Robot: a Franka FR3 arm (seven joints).
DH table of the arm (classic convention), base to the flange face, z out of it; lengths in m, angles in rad. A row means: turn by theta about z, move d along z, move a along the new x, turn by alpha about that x. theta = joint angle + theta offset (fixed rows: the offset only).
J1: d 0.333; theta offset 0; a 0; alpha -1.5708
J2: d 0; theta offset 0; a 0; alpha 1.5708
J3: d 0.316; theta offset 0; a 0.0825; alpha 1.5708
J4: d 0; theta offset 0; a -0.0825; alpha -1.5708
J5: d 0.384; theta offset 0; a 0; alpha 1.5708
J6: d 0; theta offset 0; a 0.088; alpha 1.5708
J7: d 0.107; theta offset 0; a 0; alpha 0
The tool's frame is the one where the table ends.
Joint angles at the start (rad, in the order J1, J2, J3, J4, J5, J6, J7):
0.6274 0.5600 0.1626 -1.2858 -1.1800 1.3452 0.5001
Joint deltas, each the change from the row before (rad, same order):
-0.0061 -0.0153 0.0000 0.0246 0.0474 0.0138 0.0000
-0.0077 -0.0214 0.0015 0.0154 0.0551 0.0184 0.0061
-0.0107 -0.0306 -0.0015 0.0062 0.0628 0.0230 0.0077
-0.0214 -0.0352 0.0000 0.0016 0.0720 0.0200 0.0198
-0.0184 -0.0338 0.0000 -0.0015 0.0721 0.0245 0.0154
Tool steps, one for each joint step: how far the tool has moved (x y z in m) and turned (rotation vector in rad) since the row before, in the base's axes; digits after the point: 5 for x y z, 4 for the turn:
0.00043 -0.00120 0.01632 0.0652 -0.0003 -0.0081
-0.00146 -0.00136 0.01598 0.0733 0.0001 -0.0066
-0.00207 -0.00440 0.01790 0.0799 -0.0003 -0.0087
-0.00086 -0.01017 0.01840 0.0899 -0.0040 -0.0273
-0.00232 -0.00747 0.01662 0.0884 -0.0012 -0.0176

